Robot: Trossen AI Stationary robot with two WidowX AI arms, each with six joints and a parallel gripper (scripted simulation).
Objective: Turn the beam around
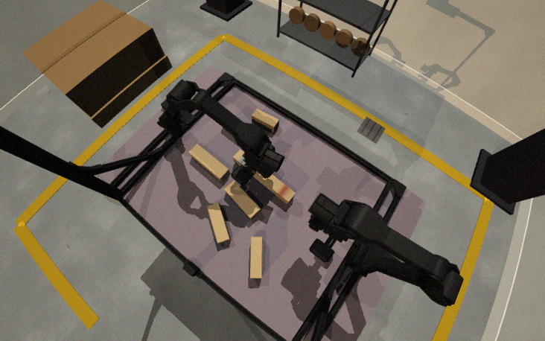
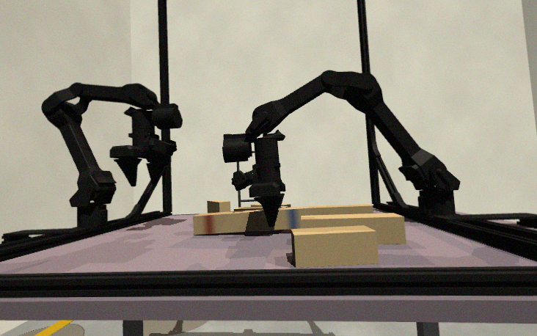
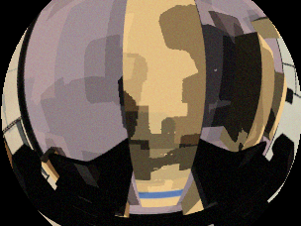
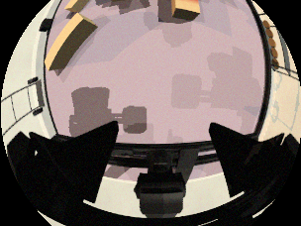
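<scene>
Right now my left hand is 5 cm to the left of the beam and 2 cm above it.
</scene>
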